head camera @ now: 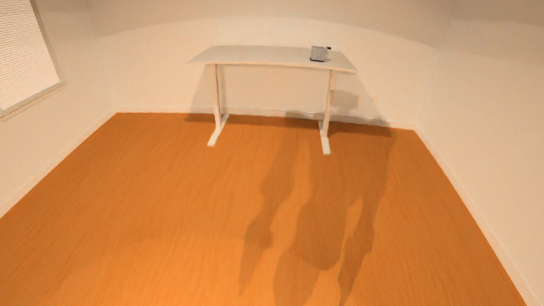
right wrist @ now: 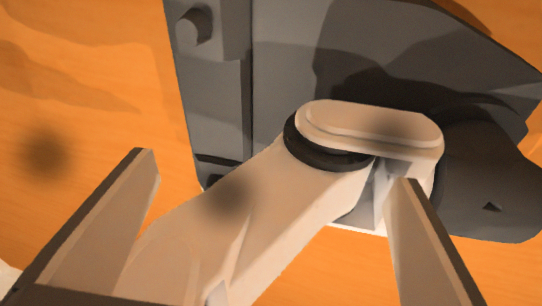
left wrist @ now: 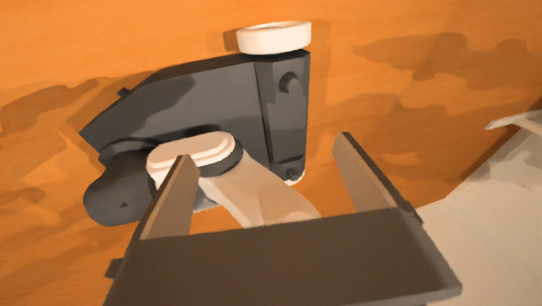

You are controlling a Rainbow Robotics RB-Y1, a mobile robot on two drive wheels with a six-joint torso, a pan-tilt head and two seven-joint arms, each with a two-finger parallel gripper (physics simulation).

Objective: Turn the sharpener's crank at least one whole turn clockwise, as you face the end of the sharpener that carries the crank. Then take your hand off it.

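Places are measured from the robot's base along level axes (x right, y ahead, z up), in centimetres.
Pixels of known places: left gripper, fingertip midpoint: (left wrist: 263, 153); right gripper, fingertip midpoint: (right wrist: 272, 178).
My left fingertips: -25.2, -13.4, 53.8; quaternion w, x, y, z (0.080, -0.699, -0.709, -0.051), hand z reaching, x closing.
Observation:
Behind a point stands the place of what it marks, as x, y, z.
The sharpener (head camera: 318, 53) @[36.9, 196.0, 102.5] is a small grey box with a dark base, standing on the right part of the white table (head camera: 250, 55) @[-24.8, 206.8, 95.0] in the head camera view. Its crank (head camera: 328, 48) @[46.0, 198.2, 107.8] shows as a small dark piece at its upper right side; its exact angle is too small to tell. My left gripper (left wrist: 263, 153) @[-25.2, -13.4, 53.8] is open and empty, above the robot's own base and far from the table. My right gripper (right wrist: 272, 178) @[21.6, -18.6, 53.5] is open and empty, also above the robot's base. Neither gripper shows in the head camera view, and the sharpener does not show in the wrist views.
The table stands near the back wall on two white legs (head camera: 217, 95) @[-63.6, 222.7, 46.0] (head camera: 328, 102) @[56.5, 214.4, 46.1] with long feet. Wooden floor (head camera: 175, 200) @[-81.7, 109.6, 0.1] with the robot's shadow lies before it. Walls stand left and right, with a window (head camera: 25, 55) @[-263.0, 168.2, 125.8] at the left. The robot's dark base (left wrist: 220, 100) @[-14.7, -18.4, 16.9] (right wrist: 290, 75) @[9.3, -14.6, 16.9] shows below the grippers.

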